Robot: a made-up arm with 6 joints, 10 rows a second.
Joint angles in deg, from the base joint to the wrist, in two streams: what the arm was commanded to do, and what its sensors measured. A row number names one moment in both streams.
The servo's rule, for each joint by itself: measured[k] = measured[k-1] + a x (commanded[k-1-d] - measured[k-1]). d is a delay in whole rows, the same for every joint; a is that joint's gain. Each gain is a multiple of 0.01, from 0.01 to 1. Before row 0 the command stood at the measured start. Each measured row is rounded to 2 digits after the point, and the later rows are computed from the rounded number. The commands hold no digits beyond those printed.
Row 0, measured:
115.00, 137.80, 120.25, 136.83, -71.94, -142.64
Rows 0 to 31, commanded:
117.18, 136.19, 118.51, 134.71, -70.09, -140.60
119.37, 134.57, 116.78, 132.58, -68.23, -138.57
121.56, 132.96, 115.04, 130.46, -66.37, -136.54
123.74, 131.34, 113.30, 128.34, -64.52, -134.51
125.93, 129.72, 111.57, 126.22, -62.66, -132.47
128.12, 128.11, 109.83, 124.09, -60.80, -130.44
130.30, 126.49, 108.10, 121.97, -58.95, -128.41
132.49, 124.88, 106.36, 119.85, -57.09, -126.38
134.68, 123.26, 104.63, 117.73, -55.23, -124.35
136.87, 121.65, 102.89, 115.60, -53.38, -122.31
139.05, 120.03, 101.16, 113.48, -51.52, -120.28
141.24, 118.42, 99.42, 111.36, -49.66, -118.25
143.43, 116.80, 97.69, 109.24, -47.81, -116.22
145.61, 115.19, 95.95, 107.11, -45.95, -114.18
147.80, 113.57, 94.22, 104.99, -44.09, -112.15
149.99, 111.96, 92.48, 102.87, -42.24, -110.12
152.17, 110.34, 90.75, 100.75, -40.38, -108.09
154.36, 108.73, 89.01, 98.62, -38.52, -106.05
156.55, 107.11, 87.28, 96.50, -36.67, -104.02
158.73, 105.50, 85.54, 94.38, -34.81, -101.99
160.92, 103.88, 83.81, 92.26, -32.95, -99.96
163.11, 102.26, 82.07, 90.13, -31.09, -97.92
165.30, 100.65, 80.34, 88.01, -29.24, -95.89
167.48, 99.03, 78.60, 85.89, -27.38, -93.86
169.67, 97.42, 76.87, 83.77, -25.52, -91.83
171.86, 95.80, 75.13, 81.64, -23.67, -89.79
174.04, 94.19, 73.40, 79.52, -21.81, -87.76
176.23, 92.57, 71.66, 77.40, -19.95, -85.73
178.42, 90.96, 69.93, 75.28, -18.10, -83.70
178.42, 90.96, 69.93, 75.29, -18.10, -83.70
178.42, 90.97, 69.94, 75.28, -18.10, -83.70
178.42, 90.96, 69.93, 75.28, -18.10, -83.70
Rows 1 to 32, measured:
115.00, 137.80, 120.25, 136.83, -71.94, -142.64
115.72, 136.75, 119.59, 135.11, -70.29, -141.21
116.92, 135.33, 118.52, 133.06, -68.46, -139.36
118.45, 133.79, 117.20, 130.95, -66.60, -137.39
120.20, 132.20, 115.72, 128.84, -64.75, -135.37
122.09, 130.59, 114.14, 126.72, -62.89, -133.34
124.08, 128.98, 112.50, 124.59, -61.03, -131.31
126.13, 127.36, 110.83, 122.47, -59.18, -129.28
128.23, 125.75, 109.13, 120.35, -57.32, -127.25
130.36, 124.13, 107.42, 118.23, -55.46, -125.22
132.51, 122.52, 105.70, 116.10, -53.61, -123.18
134.67, 120.90, 103.97, 113.98, -51.75, -121.15
136.84, 119.29, 102.24, 111.86, -49.89, -119.12
139.01, 117.67, 100.51, 109.74, -48.04, -117.09
141.19, 116.06, 98.78, 107.61, -46.18, -115.05
143.37, 114.44, 97.05, 105.49, -44.32, -113.02
145.55, 112.83, 95.31, 103.37, -42.47, -110.99
147.73, 111.21, 93.58, 101.25, -40.61, -108.96
149.92, 109.60, 91.84, 99.12, -38.75, -106.92
152.11, 107.98, 90.11, 97.00, -36.90, -104.89
154.29, 106.37, 88.37, 94.88, -35.04, -102.86
156.48, 104.75, 86.64, 92.76, -33.18, -100.83
158.67, 103.13, 84.90, 90.63, -31.32, -98.79
160.86, 101.52, 83.17, 88.51, -29.47, -96.76
163.04, 99.90, 81.43, 86.39, -27.61, -94.73
165.23, 98.29, 79.70, 84.27, -25.75, -92.70
167.42, 96.67, 77.96, 82.14, -23.90, -90.66
169.60, 95.06, 76.23, 80.02, -22.04, -88.63
171.79, 93.44, 74.49, 77.90, -20.18, -86.60
173.98, 91.83, 72.76, 75.78, -18.33, -84.57
175.45, 91.26, 71.68, 75.38, -18.13, -83.96
176.43, 91.07, 71.02, 75.30, -18.10, -83.78
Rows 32 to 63, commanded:
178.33, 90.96, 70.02, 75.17, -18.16, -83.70
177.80, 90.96, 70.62, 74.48, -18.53, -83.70
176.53, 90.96, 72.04, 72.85, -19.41, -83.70
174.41, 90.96, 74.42, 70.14, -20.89, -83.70
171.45, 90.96, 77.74, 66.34, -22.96, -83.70
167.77, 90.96, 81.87, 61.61, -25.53, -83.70
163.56, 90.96, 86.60, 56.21, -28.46, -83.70
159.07, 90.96, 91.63, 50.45, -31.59, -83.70
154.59, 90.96, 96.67, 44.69, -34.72, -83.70
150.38, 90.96, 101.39, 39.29, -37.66, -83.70
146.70, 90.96, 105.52, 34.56, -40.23, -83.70
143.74, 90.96, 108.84, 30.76, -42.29, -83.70
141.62, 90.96, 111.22, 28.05, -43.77, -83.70
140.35, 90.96, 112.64, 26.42, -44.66, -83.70
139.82, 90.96, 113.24, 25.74, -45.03, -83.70
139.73, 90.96, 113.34, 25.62, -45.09, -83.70
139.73, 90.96, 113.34, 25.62, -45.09, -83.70
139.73, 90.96, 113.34, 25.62, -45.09, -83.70
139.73, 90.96, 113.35, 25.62, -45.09, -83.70
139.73, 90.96, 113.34, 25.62, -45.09, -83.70
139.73, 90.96, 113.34, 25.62, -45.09, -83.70
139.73, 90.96, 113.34, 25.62, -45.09, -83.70
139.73, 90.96, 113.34, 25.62, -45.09, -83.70
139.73, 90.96, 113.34, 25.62, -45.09, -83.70
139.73, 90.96, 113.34, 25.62, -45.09, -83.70
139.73, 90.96, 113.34, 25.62, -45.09, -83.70
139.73, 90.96, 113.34, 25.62, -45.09, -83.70
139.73, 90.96, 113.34, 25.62, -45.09, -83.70
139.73, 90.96, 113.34, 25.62, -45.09, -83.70
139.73, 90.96, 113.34, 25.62, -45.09, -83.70
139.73, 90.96, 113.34, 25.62, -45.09, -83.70
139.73, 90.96, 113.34, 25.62, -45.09, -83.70
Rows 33 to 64, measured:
177.09, 91.00, 70.61, 75.28, -18.10, -83.72
177.50, 90.97, 70.39, 75.19, -18.15, -83.71
177.60, 90.96, 70.48, 74.61, -18.49, -83.70
177.25, 90.96, 71.07, 73.18, -19.31, -83.70
176.31, 90.96, 72.34, 70.72, -20.72, -83.70
174.71, 90.96, 74.39, 67.17, -22.71, -83.70
172.42, 90.96, 77.23, 62.67, -25.22, -83.70
169.50, 90.96, 80.79, 57.44, -28.10, -83.70
166.06, 90.96, 84.91, 51.78, -31.21, -83.70
162.27, 90.96, 89.38, 46.04, -34.33, -83.70
158.35, 90.96, 93.94, 40.57, -37.29, -83.70
154.51, 90.96, 98.34, 35.70, -39.91, -83.70
150.96, 90.96, 102.33, 31.70, -42.03, -83.70
147.88, 90.96, 105.71, 28.74, -43.58, -83.70
145.40, 90.96, 108.34, 26.86, -44.54, -83.70
143.56, 90.96, 110.20, 25.95, -44.98, -83.70
142.30, 90.96, 111.39, 25.68, -45.08, -83.70
141.45, 90.96, 112.13, 25.63, -45.09, -83.70
140.88, 90.96, 112.59, 25.62, -45.09, -83.70
140.50, 90.96, 112.88, 25.62, -45.09, -83.70
140.25, 90.96, 113.05, 25.62, -45.09, -83.70
140.08, 90.96, 113.16, 25.62, -45.09, -83.70
139.96, 90.96, 113.23, 25.62, -45.09, -83.70
139.88, 90.96, 113.27, 25.62, -45.09, -83.70
139.83, 90.96, 113.30, 25.62, -45.09, -83.70
139.80, 90.96, 113.32, 25.62, -45.09, -83.70
139.78, 90.96, 113.33, 25.62, -45.09, -83.70
139.76, 90.96, 113.33, 25.62, -45.09, -83.70
139.75, 90.96, 113.33, 25.62, -45.09, -83.70
139.74, 90.96, 113.33, 25.62, -45.09, -83.70
139.74, 90.96, 113.33, 25.62, -45.09, -83.70
139.74, 90.96, 113.33, 25.62, -45.09, -83.70

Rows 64 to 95, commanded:
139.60, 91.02, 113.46, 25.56, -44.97, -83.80
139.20, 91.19, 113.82, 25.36, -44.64, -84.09
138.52, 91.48, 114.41, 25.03, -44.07, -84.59
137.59, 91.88, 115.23, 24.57, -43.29, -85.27
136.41, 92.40, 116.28, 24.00, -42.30, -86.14
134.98, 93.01, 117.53, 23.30, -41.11, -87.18
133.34, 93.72, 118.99, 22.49, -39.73, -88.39
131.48, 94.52, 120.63, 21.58, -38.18, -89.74
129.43, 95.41, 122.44, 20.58, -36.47, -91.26
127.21, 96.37, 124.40, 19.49, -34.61, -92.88
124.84, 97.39, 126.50, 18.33, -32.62, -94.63
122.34, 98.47, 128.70, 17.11, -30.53, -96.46
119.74, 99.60, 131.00, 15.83, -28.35, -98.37
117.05, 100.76, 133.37, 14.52, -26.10, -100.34
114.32, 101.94, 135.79, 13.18, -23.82, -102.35
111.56, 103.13, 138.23, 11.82, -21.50, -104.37
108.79, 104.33, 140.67, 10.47, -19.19, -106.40
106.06, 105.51, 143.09, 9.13, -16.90, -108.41
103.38, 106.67, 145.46, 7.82, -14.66, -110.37
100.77, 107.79, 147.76, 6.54, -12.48, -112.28
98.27, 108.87, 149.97, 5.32, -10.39, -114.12
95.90, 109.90, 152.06, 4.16, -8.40, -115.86
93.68, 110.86, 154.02, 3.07, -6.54, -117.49
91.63, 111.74, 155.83, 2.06, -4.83, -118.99
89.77, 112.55, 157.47, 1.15, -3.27, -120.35
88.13, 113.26, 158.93, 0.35, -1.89, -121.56
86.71, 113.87, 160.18, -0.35, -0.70, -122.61
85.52, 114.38, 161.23, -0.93, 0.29, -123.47
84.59, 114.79, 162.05, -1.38, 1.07, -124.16
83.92, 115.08, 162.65, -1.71, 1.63, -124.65
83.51, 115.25, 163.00, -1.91, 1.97, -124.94
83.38, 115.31, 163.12, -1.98, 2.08, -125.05
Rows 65 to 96, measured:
139.74, 90.96, 113.33, 25.62, -45.09, -83.70
139.69, 91.00, 113.38, 25.57, -44.98, -83.77
139.53, 91.12, 113.55, 25.40, -44.68, -83.99
139.20, 91.35, 113.88, 25.10, -44.14, -84.41
138.67, 91.69, 114.39, 24.67, -43.38, -85.01
137.92, 92.15, 115.11, 24.13, -42.42, -85.80
136.95, 92.71, 116.03, 23.46, -41.25, -86.77
135.76, 93.37, 117.15, 22.67, -39.90, -87.90
134.35, 94.12, 118.47, 21.79, -38.37, -89.19
132.73, 94.96, 119.98, 20.81, -36.68, -90.64
130.91, 95.88, 121.66, 19.74, -34.84, -92.21
128.91, 96.86, 123.50, 18.60, -32.86, -93.90
126.74, 97.91, 125.48, 17.39, -30.79, -95.69
124.43, 99.01, 127.58, 16.13, -28.62, -97.57
121.99, 100.15, 129.78, 14.83, -26.38, -99.51
119.46, 101.31, 132.06, 13.49, -24.10, -101.50
116.85, 102.49, 134.40, 12.14, -21.79, -103.51
114.19, 103.69, 136.78, 10.79, -19.48, -105.53
111.51, 104.87, 139.18, 9.45, -17.18, -107.55
108.83, 106.04, 141.57, 8.13, -14.94, -109.52
106.17, 107.18, 143.92, 6.84, -12.75, -111.45
103.56, 108.28, 146.22, 5.61, -10.65, -113.32
101.03, 109.33, 148.44, 4.44, -8.65, -115.10
98.60, 110.32, 150.56, 3.33, -6.77, -116.77
96.30, 111.24, 152.56, 2.30, -5.04, -118.32
94.15, 112.09, 154.43, 1.37, -3.46, -119.74
92.16, 112.85, 156.14, 0.54, -2.06, -121.01
90.36, 113.51, 157.68, -0.18, -0.85, -122.13
88.76, 114.08, 159.03, -0.79, 0.16, -123.07
87.38, 114.54, 160.18, -1.27, 0.97, -123.83
86.24, 114.89, 161.12, -1.63, 1.56, -124.40
85.34, 115.12, 161.83, -1.86, 1.92, -124.78

